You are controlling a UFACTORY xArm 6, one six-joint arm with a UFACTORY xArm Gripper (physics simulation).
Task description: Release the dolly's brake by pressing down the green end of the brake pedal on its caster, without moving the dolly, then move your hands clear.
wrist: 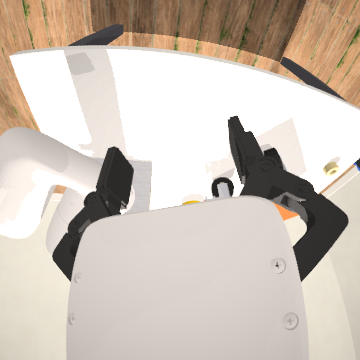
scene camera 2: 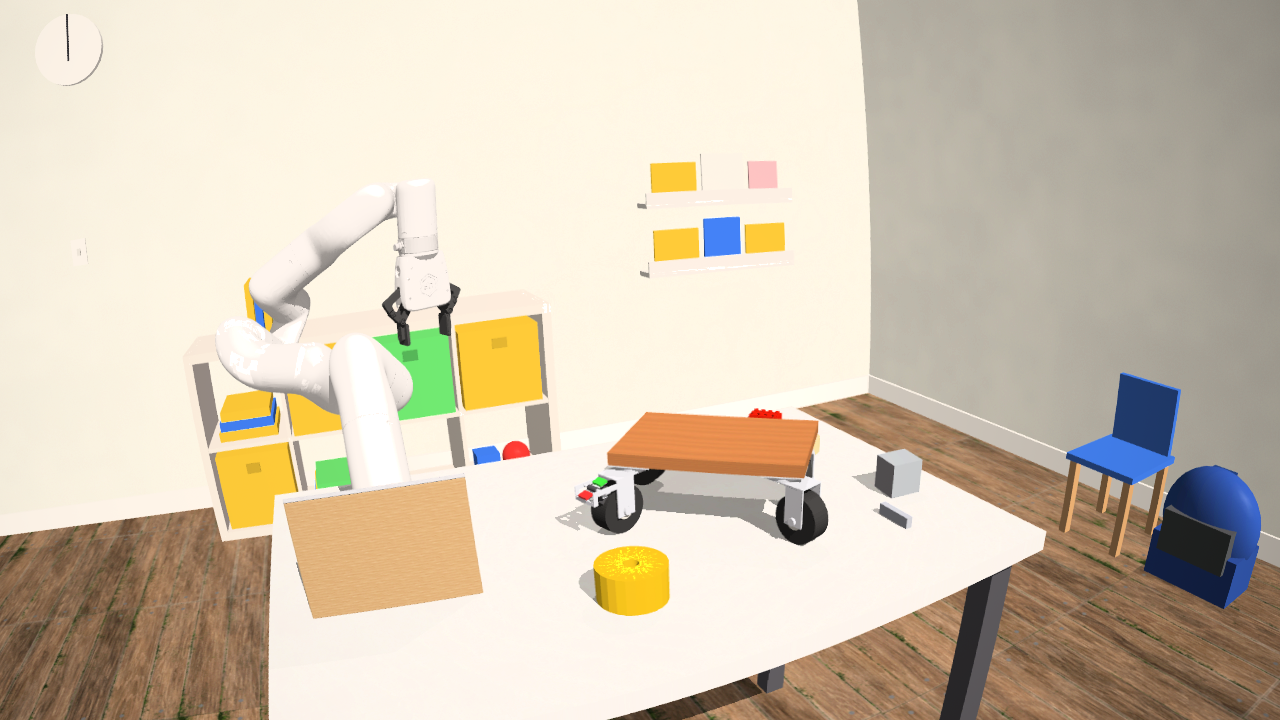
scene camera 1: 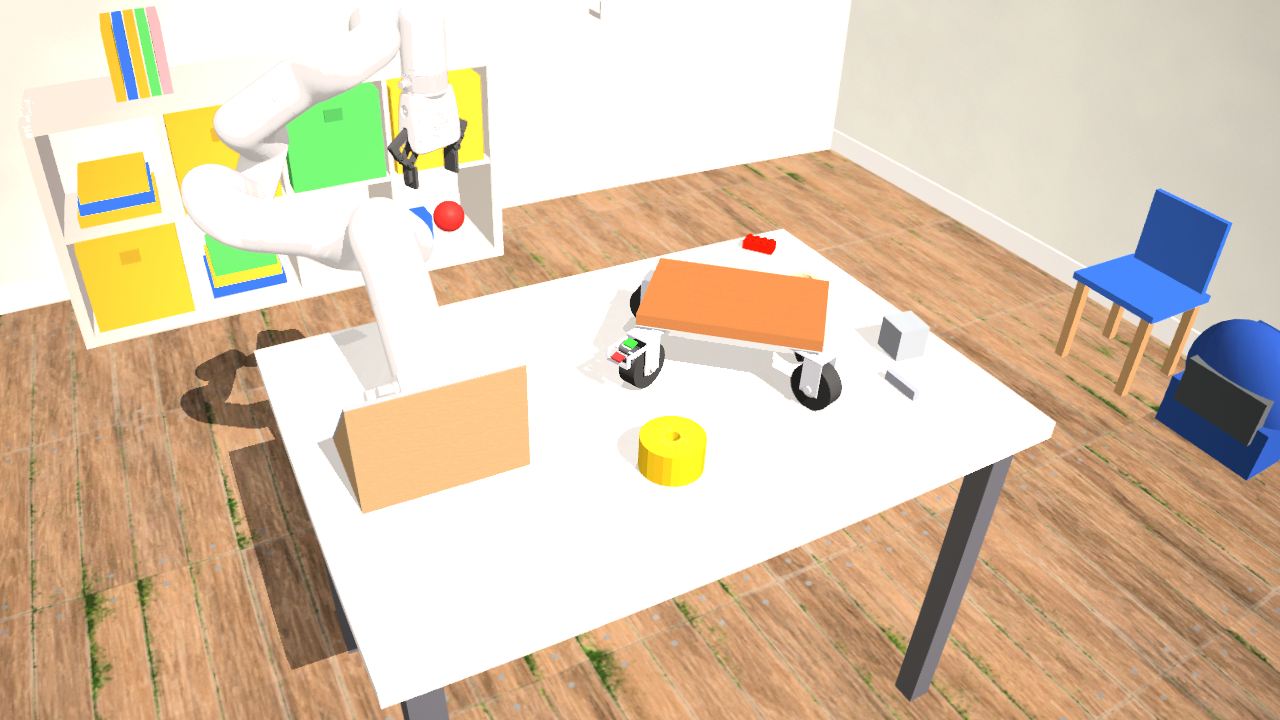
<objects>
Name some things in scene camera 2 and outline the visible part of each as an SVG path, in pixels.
The gripper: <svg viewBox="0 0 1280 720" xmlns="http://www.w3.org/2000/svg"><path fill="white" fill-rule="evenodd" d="M442 250L437 249L414 254L399 253L399 256L396 257L394 292L382 303L382 307L388 317L397 324L398 340L401 345L411 345L409 324L406 324L411 311L438 307L441 312L438 313L439 332L442 335L451 335L451 313L457 303L461 288L449 282L447 265Z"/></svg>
A dolly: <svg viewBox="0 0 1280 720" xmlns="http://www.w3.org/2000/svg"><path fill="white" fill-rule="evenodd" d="M574 486L575 499L591 506L593 521L598 526L616 534L622 534L632 529L641 516L643 496L634 484L648 485L660 477L665 470L761 476L783 484L785 486L785 496L779 500L776 506L776 523L781 534L789 542L796 545L804 545L818 538L826 531L829 523L828 510L821 498L822 481L816 480L814 477L815 451L813 448L817 439L819 421L646 412L607 452L607 463L612 468L597 473L598 477Z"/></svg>
</objects>
